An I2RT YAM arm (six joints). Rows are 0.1 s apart.
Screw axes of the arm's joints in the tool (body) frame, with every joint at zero. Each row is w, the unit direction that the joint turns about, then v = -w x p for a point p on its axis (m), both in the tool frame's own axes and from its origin. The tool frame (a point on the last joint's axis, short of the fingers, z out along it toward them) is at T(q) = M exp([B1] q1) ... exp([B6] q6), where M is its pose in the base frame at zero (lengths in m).
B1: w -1 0 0 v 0 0.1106 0
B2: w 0 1 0 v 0.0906 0 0.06
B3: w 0 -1 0 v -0.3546 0 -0.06
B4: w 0 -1 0 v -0.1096 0 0
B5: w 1 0 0 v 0 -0.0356 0
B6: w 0 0 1 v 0 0 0
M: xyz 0.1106 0 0.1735 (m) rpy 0 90 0 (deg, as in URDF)
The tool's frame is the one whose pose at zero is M.
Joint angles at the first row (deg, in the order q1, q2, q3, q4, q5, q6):
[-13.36 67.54 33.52 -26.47 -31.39 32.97]
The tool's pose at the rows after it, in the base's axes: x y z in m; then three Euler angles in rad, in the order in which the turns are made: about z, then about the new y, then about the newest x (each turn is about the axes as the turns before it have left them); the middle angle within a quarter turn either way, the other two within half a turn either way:
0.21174 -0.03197 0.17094 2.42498 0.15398 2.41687
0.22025 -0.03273 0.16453 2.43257 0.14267 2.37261
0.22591 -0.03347 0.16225 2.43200 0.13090 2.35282
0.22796 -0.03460 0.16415 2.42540 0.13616 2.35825
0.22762 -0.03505 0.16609 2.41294 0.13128 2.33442
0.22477 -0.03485 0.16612 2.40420 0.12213 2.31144
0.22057 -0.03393 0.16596 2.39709 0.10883 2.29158
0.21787 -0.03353 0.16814 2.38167 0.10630 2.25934
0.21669 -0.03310 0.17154 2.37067 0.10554 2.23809
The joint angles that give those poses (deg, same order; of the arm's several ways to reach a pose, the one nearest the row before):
[-13.70 70.45 33.30 -24.05 -32.41 32.54]
[-13.72 73.45 33.22 -20.06 -35.02 33.16]
[-13.71 75.28 33.72 -18.44 -36.21 33.84]
[-13.80 75.50 34.36 -18.67 -35.69 33.94]
[-14.05 74.96 34.15 -17.96 -36.69 35.07]
[-14.32 74.09 33.29 -17.22 -37.85 36.06]
[-14.50 72.92 32.26 -16.85 -38.94 37.09]
[-14.72 71.49 31.35 -15.53 -40.09 38.80]
[-14.77 70.39 31.11 -15.01 -40.72 40.10]

